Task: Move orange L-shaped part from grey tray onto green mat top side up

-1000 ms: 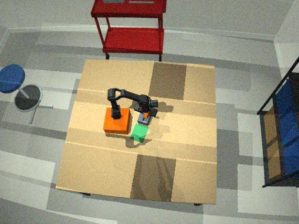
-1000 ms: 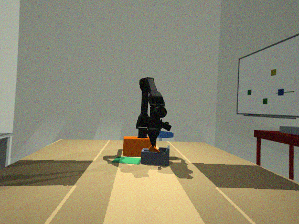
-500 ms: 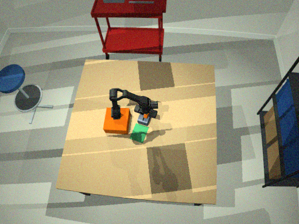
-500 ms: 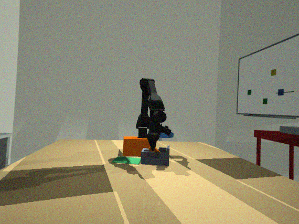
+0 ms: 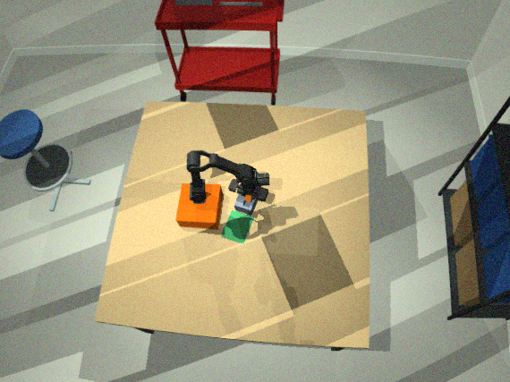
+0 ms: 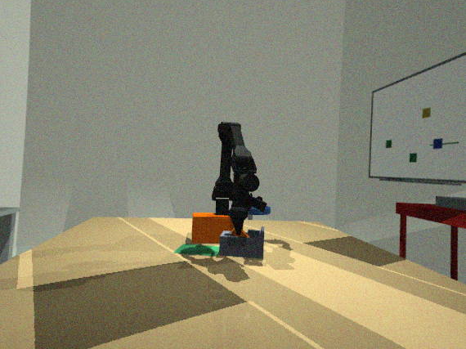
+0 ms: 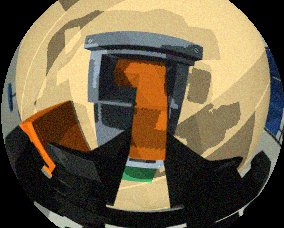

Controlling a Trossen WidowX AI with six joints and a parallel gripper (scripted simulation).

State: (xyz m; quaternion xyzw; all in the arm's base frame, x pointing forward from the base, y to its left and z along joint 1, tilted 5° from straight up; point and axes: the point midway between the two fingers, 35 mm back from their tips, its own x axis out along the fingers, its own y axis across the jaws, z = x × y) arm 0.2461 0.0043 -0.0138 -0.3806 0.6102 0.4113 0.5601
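Right now my gripper tip is 7 cm past the green mat, 13 cm to the left of it and 8 cm above it. Round my gripper tip: orange L-shaped part (4 cm to the left, 3 cm below).
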